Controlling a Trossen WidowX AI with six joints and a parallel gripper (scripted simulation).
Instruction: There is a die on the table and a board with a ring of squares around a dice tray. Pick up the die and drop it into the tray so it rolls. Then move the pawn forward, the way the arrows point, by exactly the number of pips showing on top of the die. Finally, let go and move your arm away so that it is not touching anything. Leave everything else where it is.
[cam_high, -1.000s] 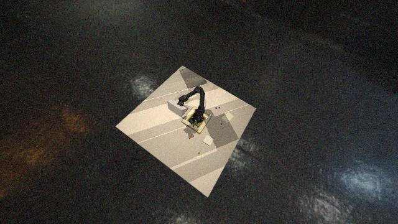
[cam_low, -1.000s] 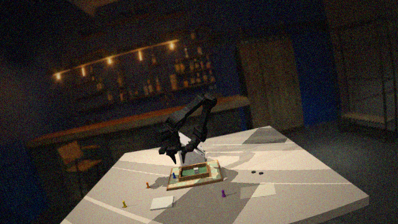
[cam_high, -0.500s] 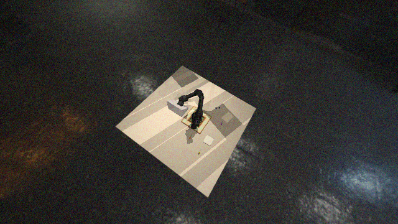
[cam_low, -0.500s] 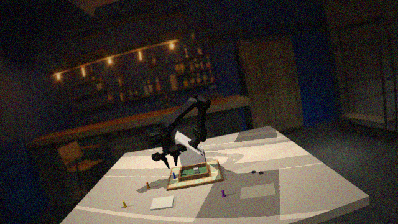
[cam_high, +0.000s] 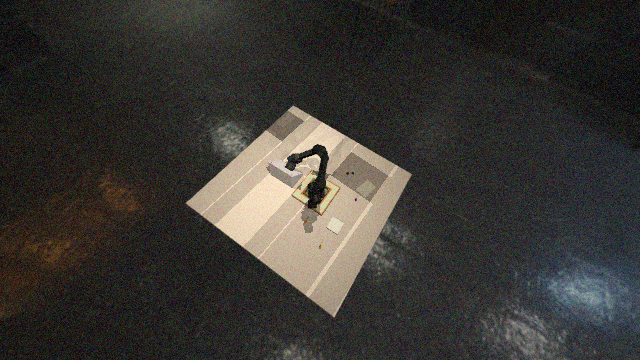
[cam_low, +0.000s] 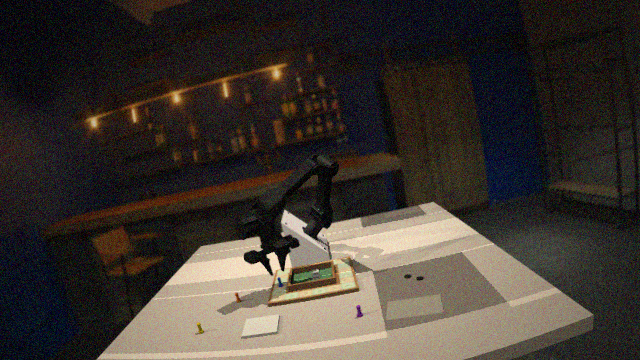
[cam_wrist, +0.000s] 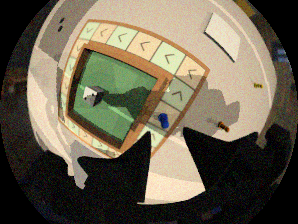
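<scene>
My gripper tip is 30 mm above the blue pawn. From my gripper tip the other things lie so: yellow pawn 250 mm to the right, 210 mm ahead, 50 mm below; then die 120 mm to the left, 30 mm below; then green dice tray 110 mm to the left, 50 mm below, 10 mm behind.
</scene>
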